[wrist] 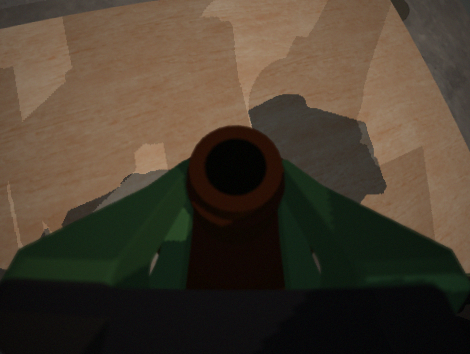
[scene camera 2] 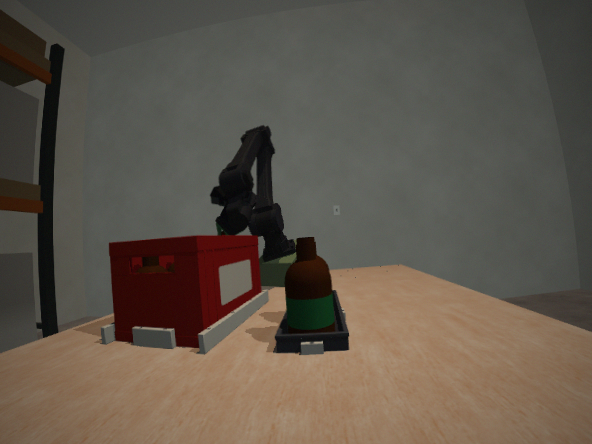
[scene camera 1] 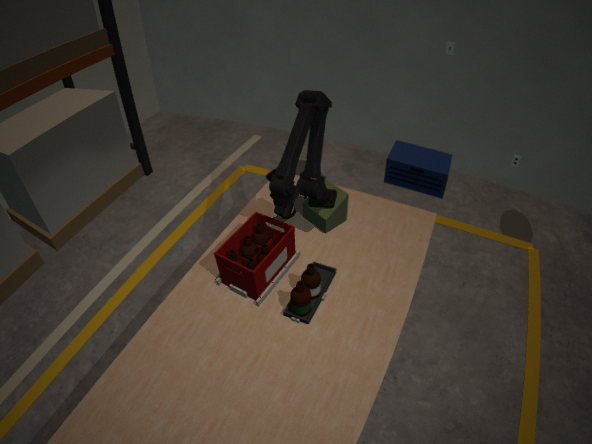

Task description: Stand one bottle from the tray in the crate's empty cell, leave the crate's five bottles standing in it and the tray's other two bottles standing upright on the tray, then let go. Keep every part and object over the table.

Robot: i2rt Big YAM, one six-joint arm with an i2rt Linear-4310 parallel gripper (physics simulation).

In view: my gripper (wrist: 235, 175), a cream-labelled bottle (wrist: 235, 182) and a green-labelled bottle (scene camera 2: 308, 286).
The wrist view misses the green-labelled bottle: it is out of frame.
